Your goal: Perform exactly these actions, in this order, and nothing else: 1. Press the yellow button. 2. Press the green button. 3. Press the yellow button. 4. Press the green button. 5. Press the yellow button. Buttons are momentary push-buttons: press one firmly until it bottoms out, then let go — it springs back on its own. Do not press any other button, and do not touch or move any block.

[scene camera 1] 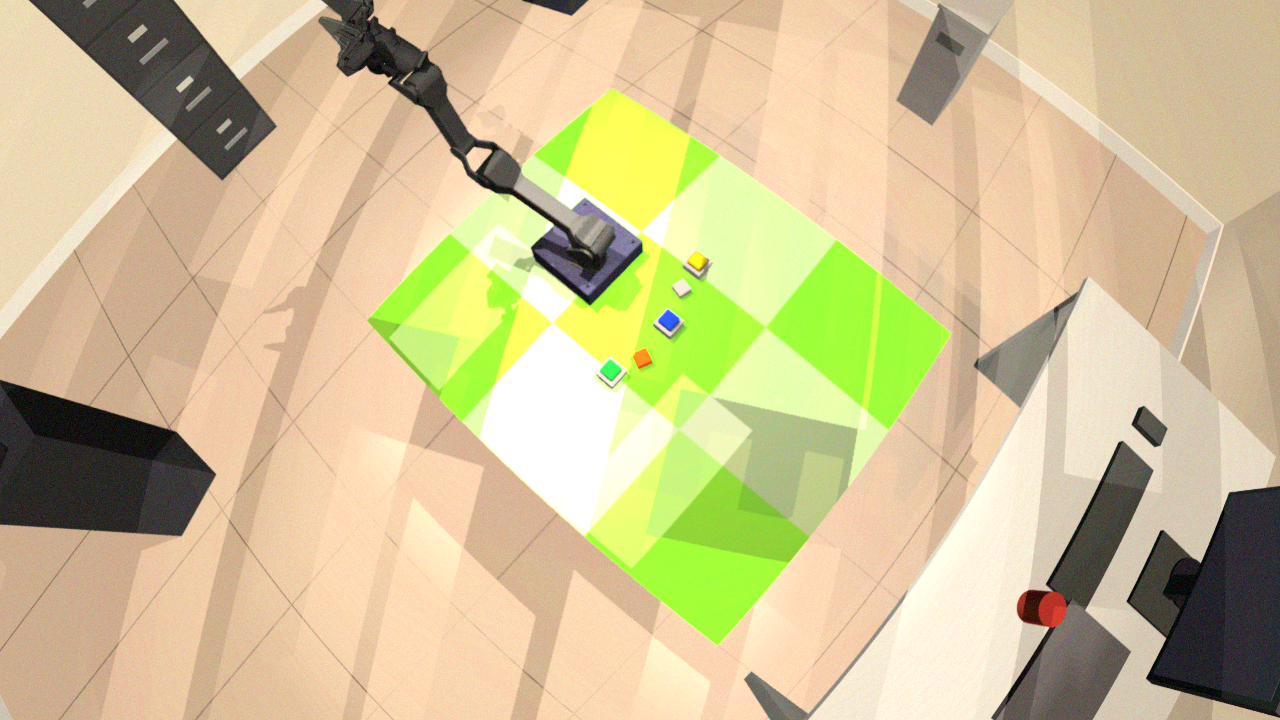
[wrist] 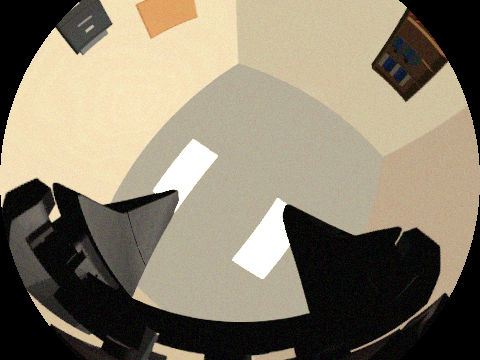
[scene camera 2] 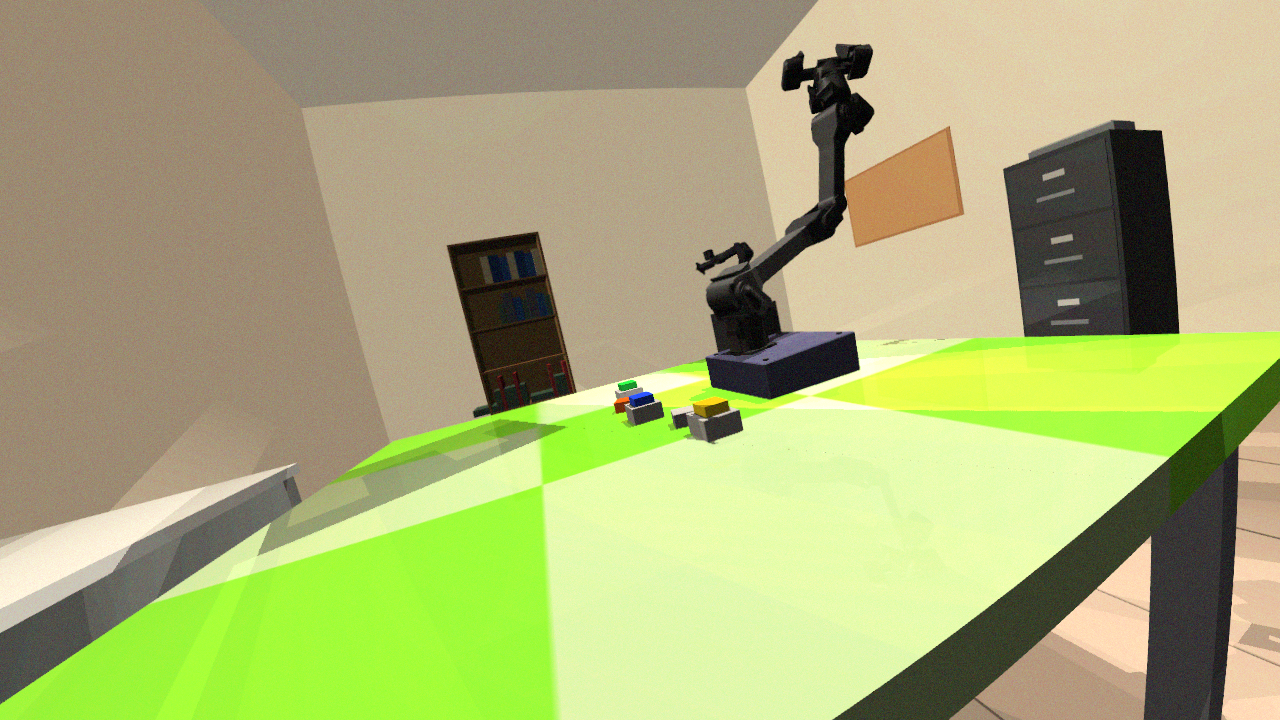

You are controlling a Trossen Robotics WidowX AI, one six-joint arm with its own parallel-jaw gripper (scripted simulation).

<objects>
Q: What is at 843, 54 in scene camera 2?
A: The gripper.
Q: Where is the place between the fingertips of the gripper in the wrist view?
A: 231, 204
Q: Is the gripper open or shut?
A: Open.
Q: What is the gripper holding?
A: Nothing.
</objects>
